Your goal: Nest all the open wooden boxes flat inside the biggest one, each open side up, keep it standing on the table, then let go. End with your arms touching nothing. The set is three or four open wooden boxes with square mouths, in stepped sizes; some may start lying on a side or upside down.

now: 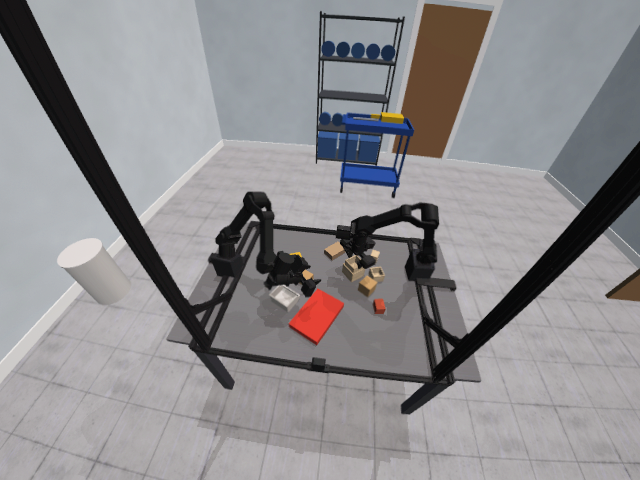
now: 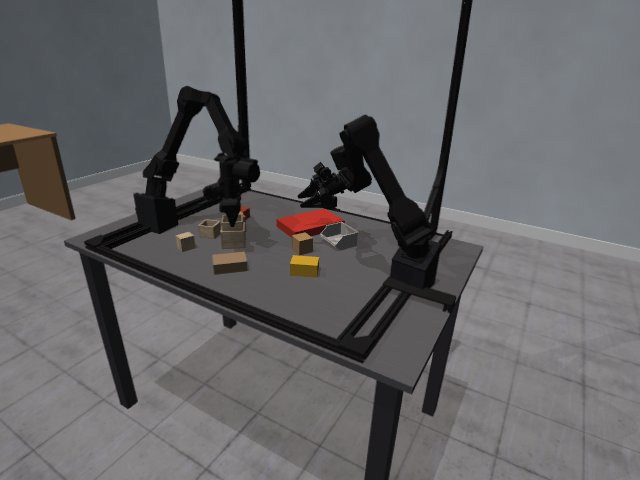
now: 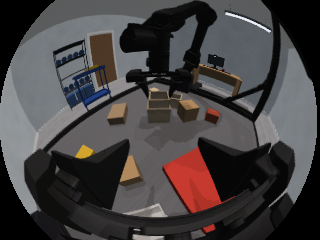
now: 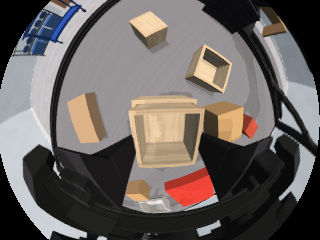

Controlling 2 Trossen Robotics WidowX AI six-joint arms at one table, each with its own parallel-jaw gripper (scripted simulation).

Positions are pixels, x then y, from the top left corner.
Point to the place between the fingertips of my right gripper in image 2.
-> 232, 222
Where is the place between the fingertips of my left gripper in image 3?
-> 164, 142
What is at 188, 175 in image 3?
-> A red slab.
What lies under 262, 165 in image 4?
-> My right gripper.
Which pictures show the red slab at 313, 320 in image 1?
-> Image 1, image 2, image 3 and image 4: all of them.
